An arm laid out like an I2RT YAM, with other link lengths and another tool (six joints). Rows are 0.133 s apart.
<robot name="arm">
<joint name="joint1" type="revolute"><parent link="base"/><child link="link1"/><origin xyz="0 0 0.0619" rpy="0 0 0"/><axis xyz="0 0 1"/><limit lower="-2.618" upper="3.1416"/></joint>
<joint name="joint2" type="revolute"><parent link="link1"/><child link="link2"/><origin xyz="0.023 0.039 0.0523" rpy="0 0 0"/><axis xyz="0 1 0"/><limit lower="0" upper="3.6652"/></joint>
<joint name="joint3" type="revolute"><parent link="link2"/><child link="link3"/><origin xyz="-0.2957 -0.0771 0" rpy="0 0 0"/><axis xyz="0 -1 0"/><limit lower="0" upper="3.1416"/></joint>
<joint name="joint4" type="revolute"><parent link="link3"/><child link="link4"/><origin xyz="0.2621 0.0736 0.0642" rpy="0 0 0"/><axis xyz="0 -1 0"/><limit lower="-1.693" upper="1.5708"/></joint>
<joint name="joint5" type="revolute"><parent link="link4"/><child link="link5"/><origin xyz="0.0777 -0.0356 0.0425" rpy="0 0 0"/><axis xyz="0 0 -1"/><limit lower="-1.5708" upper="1.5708"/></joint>
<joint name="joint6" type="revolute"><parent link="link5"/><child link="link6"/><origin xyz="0.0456 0 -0.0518" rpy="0 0 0"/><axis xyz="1 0 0"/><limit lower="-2.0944" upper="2.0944"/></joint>
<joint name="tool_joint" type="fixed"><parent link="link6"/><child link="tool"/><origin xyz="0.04 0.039 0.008" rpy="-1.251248 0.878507 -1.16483"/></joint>
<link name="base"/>
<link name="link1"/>
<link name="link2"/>
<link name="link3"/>
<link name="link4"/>
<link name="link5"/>
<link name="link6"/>
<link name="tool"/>
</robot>
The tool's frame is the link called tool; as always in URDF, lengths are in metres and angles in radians.
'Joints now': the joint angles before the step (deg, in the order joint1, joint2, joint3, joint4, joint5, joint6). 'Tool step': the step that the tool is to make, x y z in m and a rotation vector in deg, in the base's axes. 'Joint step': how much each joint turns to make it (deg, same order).
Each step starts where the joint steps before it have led.
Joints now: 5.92, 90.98, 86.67, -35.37, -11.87, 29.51
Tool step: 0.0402, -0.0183, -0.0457, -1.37, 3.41, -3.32
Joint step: -2.57, 7.41, 0.19, 3.65, 1.28, -0.33
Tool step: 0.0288, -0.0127, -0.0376, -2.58, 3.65, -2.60
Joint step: -1.30, 6.51, 2.09, 0.53, 2.62, -0.78
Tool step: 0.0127, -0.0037, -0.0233, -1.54, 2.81, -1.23
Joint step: -0.20, 3.60, 1.24, -0.53, 1.76, -0.18
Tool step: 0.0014, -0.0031, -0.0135, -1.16, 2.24, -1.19
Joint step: -0.10, 1.15, -0.20, -0.91, 1.53, 0.17
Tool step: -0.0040, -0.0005, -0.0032, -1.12, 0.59, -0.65
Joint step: 0.19, -0.59, -1.09, -0.13, 1.38, 0.00
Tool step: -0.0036, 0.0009, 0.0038, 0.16, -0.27, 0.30
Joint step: 0.07, -0.85, -0.47, -0.11, -0.26, -0.09
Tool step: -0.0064, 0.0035, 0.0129, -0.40, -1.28, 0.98
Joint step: 0.40, -1.81, -0.11, -0.48, 0.00, -0.74
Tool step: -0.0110, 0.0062, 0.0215, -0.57, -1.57, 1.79
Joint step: 0.70, -2.66, 0.60, -1.80, -0.19, -1.25
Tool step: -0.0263, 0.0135, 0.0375, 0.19, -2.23, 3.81
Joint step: 1.51, -5.15, 0.78, -3.82, -1.54, -1.71
